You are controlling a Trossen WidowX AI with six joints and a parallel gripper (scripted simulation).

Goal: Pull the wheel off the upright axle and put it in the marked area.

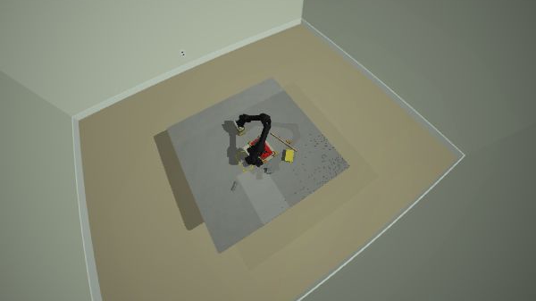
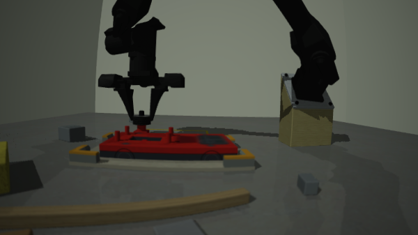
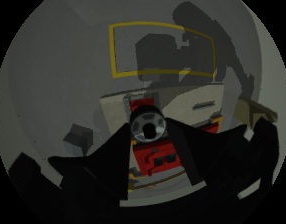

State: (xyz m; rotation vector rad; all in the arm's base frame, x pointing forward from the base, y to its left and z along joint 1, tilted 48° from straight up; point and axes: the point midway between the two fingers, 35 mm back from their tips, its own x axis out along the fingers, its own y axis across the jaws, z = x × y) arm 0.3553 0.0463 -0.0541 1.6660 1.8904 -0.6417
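Now: gripper tip right at the wheel. Also, from my gripper tip: yellow block (10 cm ahead, 29 cm to the left, 3 cm below); upright axle (right at my gripper tip).
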